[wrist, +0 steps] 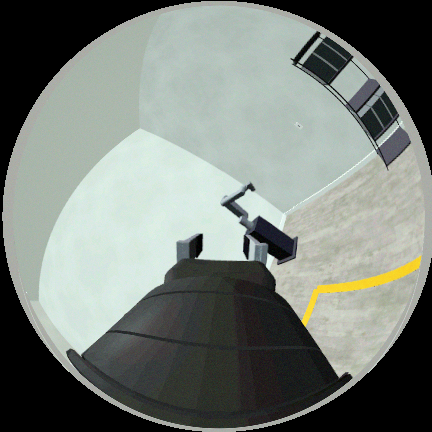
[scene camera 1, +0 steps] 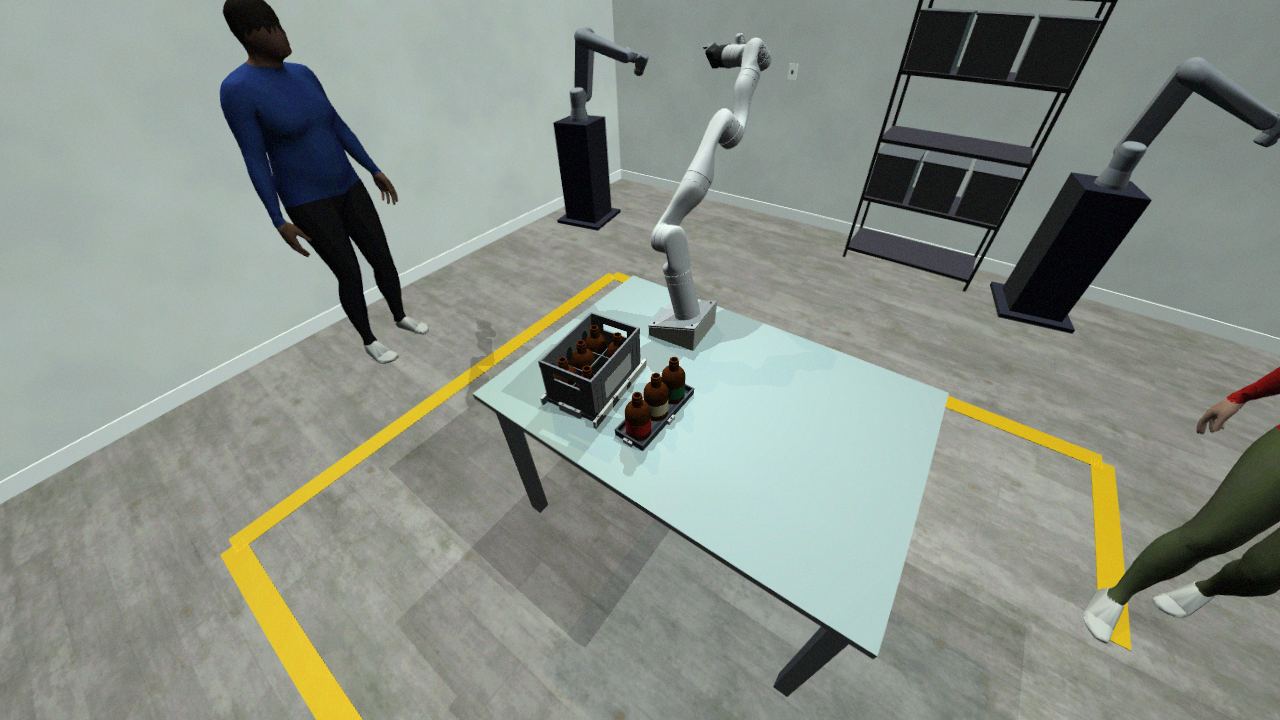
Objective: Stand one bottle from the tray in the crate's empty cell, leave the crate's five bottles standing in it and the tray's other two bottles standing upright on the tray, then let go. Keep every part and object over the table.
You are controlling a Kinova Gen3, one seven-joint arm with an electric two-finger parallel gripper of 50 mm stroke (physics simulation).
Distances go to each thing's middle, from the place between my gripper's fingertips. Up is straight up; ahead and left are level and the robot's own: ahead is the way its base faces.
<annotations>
Right now my hand is 1140 mm short of the green-label bottle (scene camera 1: 673,375), 330 mm to the right of it and 700 mm above it.
</annotations>
